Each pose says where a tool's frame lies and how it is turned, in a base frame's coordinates. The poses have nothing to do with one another.
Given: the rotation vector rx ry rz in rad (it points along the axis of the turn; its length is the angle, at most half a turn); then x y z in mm.
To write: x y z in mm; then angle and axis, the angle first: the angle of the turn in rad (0 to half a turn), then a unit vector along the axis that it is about. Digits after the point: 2 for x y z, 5 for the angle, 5 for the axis.
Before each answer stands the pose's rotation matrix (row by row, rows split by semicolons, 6 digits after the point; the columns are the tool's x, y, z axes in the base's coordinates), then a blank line. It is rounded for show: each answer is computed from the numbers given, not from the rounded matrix.
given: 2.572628 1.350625 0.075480 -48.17 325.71 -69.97
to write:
0.572757 0.805219 0.153533; 0.817312 -0.546602 -0.182284; -0.062857 0.229889 -0.971185

-48.17 325.71 -69.97 2.90660 0.88510 0.46468 0.02597
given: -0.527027 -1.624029 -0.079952 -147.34 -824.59 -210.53
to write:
-0.029843 0.379723 -0.924619; 0.287067 0.889317 0.355959; 0.957445 -0.254805 -0.135546

-147.34 -824.59 -210.53 1.70927 -0.30833 -0.95013 -0.04678
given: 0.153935 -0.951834 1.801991 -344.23 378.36 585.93
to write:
-0.447248 -0.835989 -0.317949; 0.733874 -0.139796 -0.664746; 0.511272 -0.530640 0.676034

-344.23 378.36 585.93 2.04374 0.07532 -0.46573 0.88171
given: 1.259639 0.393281 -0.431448 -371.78 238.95 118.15
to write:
0.855264 0.515986 0.047774; -0.095226 0.247123 -0.964294; -0.509368 0.820176 0.260491

-371.78 238.95 118.15 1.38835 0.90729 0.28327 -0.31076
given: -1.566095 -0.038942 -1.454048 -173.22 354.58 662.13
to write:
0.288282 0.594502 0.750641; -0.553471 -0.536249 0.637265; 0.781385 -0.599170 0.174449

-173.22 354.58 662.13 2.13739 -0.73271 -0.01822 -0.68029
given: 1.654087 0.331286 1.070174 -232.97 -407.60 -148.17
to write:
0.555319 -0.293440 0.778148; 0.681758 -0.375218 -0.628026; 0.476263 0.879264 -0.008311

-232.97 -407.60 -148.17 1.99776 0.82797 0.16583 0.53569
